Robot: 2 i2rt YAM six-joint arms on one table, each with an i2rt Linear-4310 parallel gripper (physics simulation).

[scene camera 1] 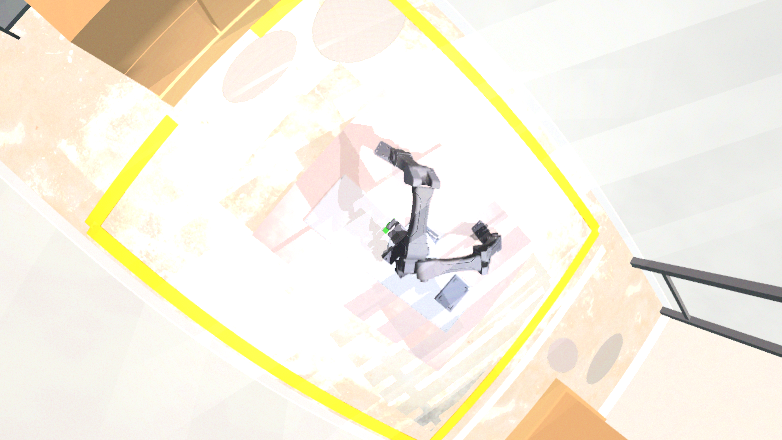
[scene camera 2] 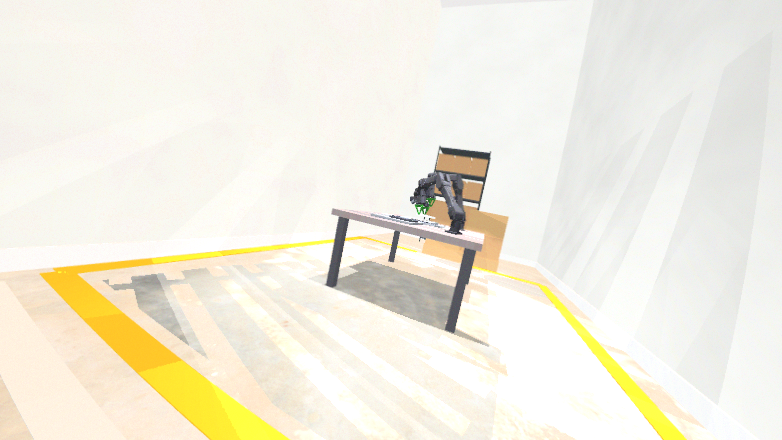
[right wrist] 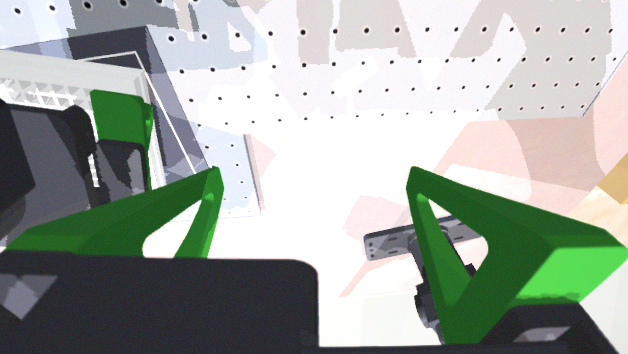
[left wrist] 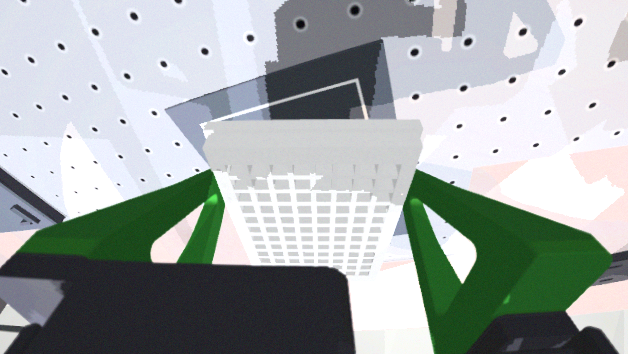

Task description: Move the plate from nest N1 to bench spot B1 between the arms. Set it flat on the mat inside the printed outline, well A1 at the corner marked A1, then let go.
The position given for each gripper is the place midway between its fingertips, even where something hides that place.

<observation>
The left gripper [left wrist: 313, 177] holds a white well plate [left wrist: 329, 192]; nothing else touches it. The right gripper [right wrist: 314, 177] is open and holds nothing.
The white well plate also shows in the right wrist view [right wrist: 43, 81]. The left gripper is seen too in the right wrist view [right wrist: 83, 105].
</observation>
